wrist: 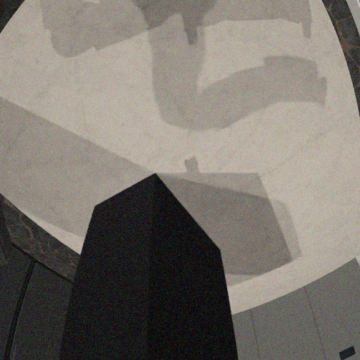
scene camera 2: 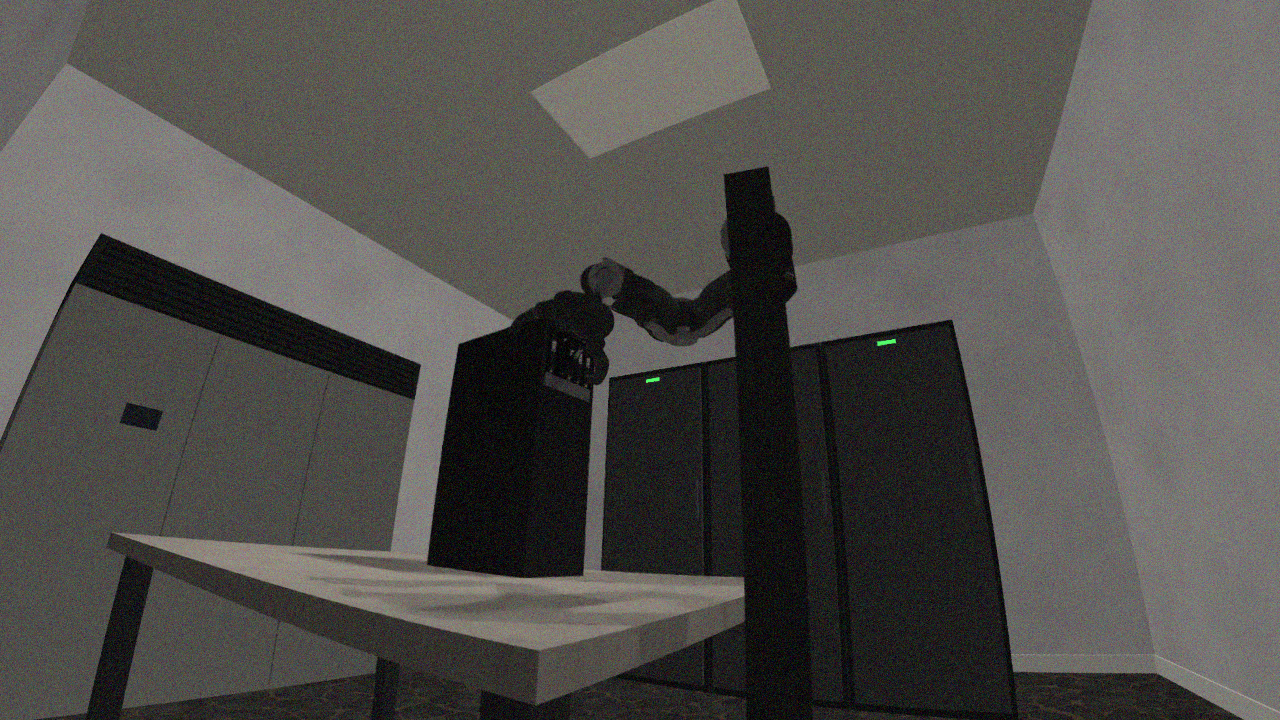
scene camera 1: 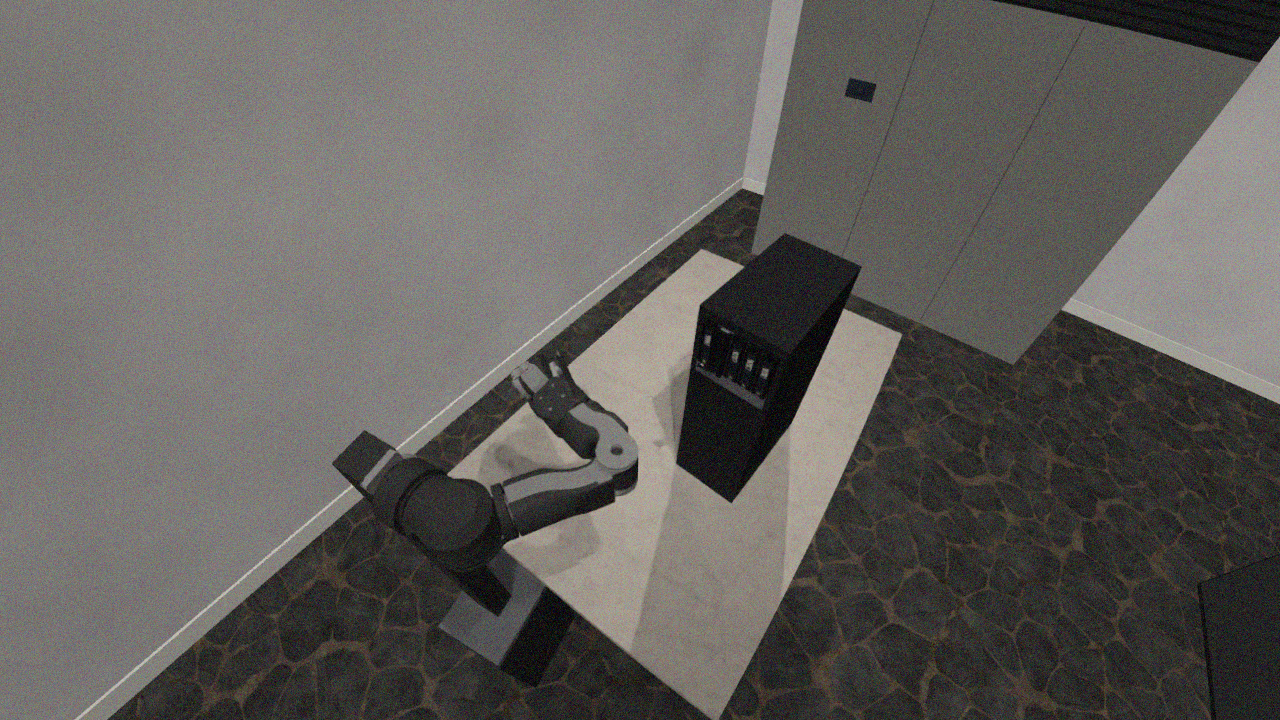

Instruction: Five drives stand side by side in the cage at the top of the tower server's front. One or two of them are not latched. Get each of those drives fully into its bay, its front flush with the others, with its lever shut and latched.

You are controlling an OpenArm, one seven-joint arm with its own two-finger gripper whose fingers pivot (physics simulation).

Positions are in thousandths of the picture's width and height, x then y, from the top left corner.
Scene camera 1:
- black tower server: 616, 417
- dark arm post: 376, 813
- drive cage: 568, 533
